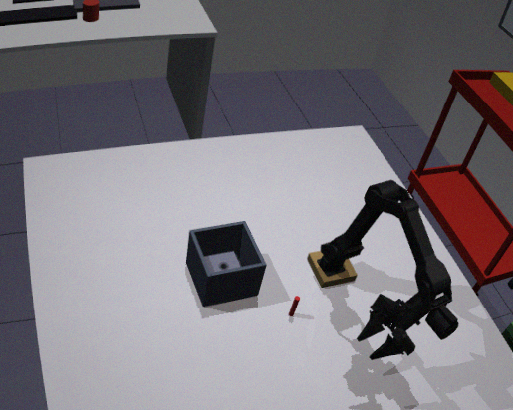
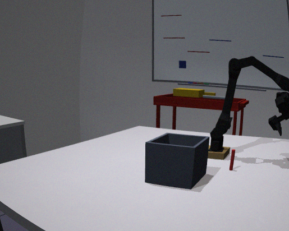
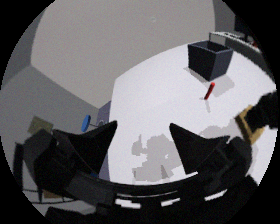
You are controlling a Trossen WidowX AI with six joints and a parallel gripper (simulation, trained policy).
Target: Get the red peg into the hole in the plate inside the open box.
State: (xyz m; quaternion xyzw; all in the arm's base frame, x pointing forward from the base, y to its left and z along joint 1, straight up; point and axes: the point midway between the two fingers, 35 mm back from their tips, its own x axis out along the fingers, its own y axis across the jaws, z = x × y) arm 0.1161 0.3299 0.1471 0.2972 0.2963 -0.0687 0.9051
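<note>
Now: the red peg 40 mm ahead of my gripper tip, 240 mm to the right of it and 110 mm below it. Also, from my gripper tip: light plate: 170 mm ahead, 410 mm to the right, 110 mm below.
</note>
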